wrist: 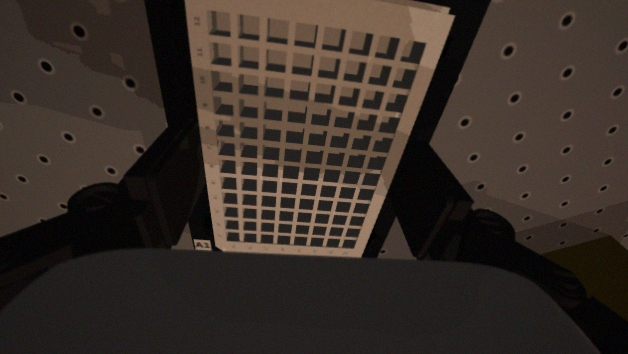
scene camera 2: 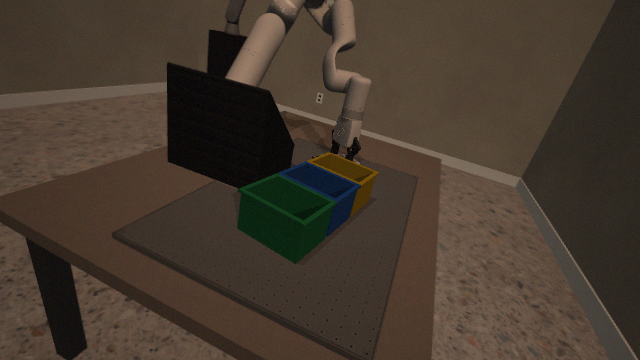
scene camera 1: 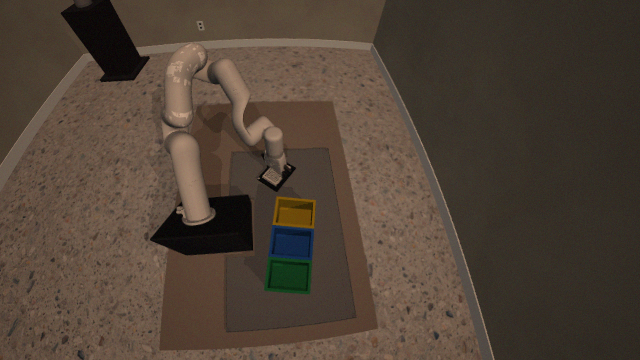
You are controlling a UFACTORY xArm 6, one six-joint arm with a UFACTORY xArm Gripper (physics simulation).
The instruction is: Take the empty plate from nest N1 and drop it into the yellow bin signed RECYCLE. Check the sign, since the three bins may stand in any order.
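Frame: origin at the arm's base, x ahead, y left, z up, level; metres.
Where they show: gripper, fingertip midpoint: (wrist: 303, 159) (scene camera 1: 276, 171); arm's base at its link origin: (scene camera 2: 230, 102) (scene camera 1: 199, 216).
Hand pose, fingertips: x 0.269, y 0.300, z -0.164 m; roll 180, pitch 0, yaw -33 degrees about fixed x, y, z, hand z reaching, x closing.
Note:
Each offset is from my fingertips to the top centre of the thing. "spot": to the spot under its first point. Level surfaces: height alone.
A pale plate @(0.001 m back, 0.001 m right, 0.003 m up) (scene camera 1: 272, 176) (wrist: 300, 120) with a grid of empty square wells lies in a black nest (scene camera 1: 286, 180) (wrist: 172, 75). A tag reading A1 @(spot: 0.088 m back, 0.034 m right, 0.012 m down) (wrist: 202, 244) shows at one plate corner; no N1 label is readable. My gripper (scene camera 2: 345, 153) (wrist: 303, 159) is open and empty, pointing down over the plate, with one finger beyond each long side. Its exact height is hard to judge. The yellow bin @(0.082 m ahead, 0.367 m right, 0.076 m up) (scene camera 1: 295, 216) (scene camera 2: 364, 194) (wrist: 595, 270) is the bin nearest the nest and looks empty. No RECYCLE sign shows in these views.
A blue bin (scene camera 1: 291, 243) (scene camera 2: 341, 215) and a green bin (scene camera 1: 288, 276) (scene camera 2: 280, 225) continue the row beyond the yellow one. All stand on a grey perforated mat @(0.024 m down) (scene camera 1: 320, 310) (scene camera 2: 350, 290) on the brown table @(0.037 m down) (scene camera 1: 190, 310) (scene camera 2: 75, 195). A black block (scene camera 1: 225, 227) (scene camera 2: 215, 120) carries the arm's base.

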